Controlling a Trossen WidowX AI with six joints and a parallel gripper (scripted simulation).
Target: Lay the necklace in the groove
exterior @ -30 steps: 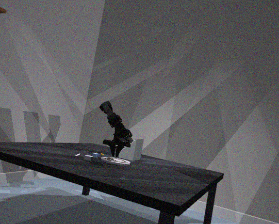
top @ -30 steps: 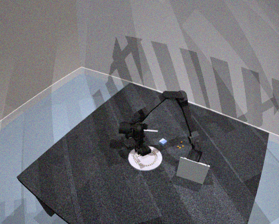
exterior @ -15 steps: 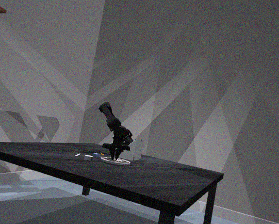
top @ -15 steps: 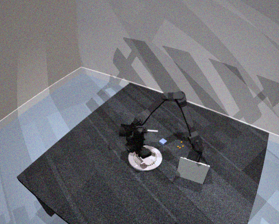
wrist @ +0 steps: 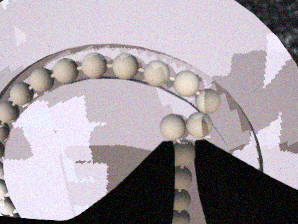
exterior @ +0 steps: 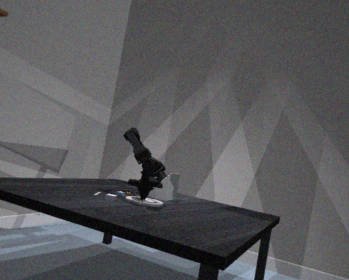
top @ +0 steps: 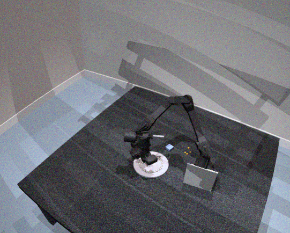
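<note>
Now: the round white bead board 40 mm behind my gripper tip, 10 mm to the right of it and 10 mm below it. Round my gripper tip: small white block: 120 mm ahead, 110 mm to the right; small blue cube: 60 mm behind, 190 mm to the right, 10 mm below; thin white stick: 80 mm ahead, 240 mm to the right, 10 mm below.
</note>
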